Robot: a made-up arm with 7 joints.
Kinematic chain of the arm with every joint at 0, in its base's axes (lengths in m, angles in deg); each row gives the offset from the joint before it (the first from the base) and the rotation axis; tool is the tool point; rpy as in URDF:
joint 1: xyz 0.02 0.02 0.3 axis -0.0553 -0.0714 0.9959
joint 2: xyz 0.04 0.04 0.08 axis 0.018 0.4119 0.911
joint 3: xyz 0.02 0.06 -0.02 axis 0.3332 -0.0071 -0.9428
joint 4: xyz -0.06 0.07 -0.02 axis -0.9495 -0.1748 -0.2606
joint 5: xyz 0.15 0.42 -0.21 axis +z
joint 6: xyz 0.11 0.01 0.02 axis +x
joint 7: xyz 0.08 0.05 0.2 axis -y
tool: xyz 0 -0.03 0.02 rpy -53.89 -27.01 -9.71
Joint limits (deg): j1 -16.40..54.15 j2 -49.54..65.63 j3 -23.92..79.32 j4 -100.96..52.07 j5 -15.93..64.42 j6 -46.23..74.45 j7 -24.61..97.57
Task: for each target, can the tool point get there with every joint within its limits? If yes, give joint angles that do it. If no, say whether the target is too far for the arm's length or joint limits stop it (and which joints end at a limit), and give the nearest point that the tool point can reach.
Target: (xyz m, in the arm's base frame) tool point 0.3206 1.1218 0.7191
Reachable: no: too far | nearest point 0.2438 0.8413 0.6193 | short by 0.307 m
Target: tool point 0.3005 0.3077 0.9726
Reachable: yes | joints -10.85 25.25 36.31 -72.80 49.28 -34.36 41.35
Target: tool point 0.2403 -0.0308 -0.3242
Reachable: no: joint limits stop it (at a limit: joint 1, joint 3, joint 4, joint 6, joint 7) | nearest point 0.3601 0.1069 -0.1536 | short by 0.250 m
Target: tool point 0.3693 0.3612 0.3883
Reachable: yes | joints 41.76 -36.37 23.35 11.09 -4.03 64.18 46.33
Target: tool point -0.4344 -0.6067 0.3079
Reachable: no: joint limits stop it (at a limit: joint 1, joint 2, joint 3, joint 5, joint 6) | nearest point -0.5440 -0.4792 0.3042 | short by 0.168 m
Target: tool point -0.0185 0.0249 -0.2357
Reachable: no: joint limits stop it (at a limit: joint 1, joint 2, joint 3, joint 4, joint 6, joint 7) | nearest point 0.0581 0.3037 -0.1002 | short by 0.319 m
